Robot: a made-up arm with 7 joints.
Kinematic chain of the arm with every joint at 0, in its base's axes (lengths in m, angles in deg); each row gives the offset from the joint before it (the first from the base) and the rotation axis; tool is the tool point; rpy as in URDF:
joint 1: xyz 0 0 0.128 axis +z
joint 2: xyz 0 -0.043 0.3 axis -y
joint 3: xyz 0 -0.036 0.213 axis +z
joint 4: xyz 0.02 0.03 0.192 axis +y
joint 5: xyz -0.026 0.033 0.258 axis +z
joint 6: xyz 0 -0.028 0.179 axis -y
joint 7: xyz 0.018 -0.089 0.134 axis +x
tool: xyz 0 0 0 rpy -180 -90 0
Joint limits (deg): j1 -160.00..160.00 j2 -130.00..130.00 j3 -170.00..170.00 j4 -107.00..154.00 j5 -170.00..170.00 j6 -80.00..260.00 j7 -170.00..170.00
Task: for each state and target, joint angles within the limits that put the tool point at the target. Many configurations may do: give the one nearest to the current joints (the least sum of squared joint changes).
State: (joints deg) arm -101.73 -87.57 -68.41 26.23 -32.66 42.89 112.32
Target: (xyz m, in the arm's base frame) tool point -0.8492 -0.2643 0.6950
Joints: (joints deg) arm -125.01 -65.84 -82.12 66.49 -20.29 42.69 112.32
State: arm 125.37 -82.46 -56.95 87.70 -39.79 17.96 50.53
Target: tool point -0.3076 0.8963 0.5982
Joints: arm 137.90 -65.46 -63.36 56.67 -43.36 20.78 50.53
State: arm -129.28 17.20 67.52 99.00 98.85 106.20 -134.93
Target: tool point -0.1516 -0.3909 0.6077
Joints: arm -140.64 -8.90 48.86 99.46 94.24 97.98 -134.93
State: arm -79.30 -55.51 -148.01 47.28 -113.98 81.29 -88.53
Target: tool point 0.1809 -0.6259 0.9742
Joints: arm -38.06 -66.00 -167.86 56.41 -115.98 99.13 -88.53
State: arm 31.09 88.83 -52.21 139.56 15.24 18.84 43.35
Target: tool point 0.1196 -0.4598 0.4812
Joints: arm 11.81 89.72 -73.89 141.36 15.92 21.78 43.35
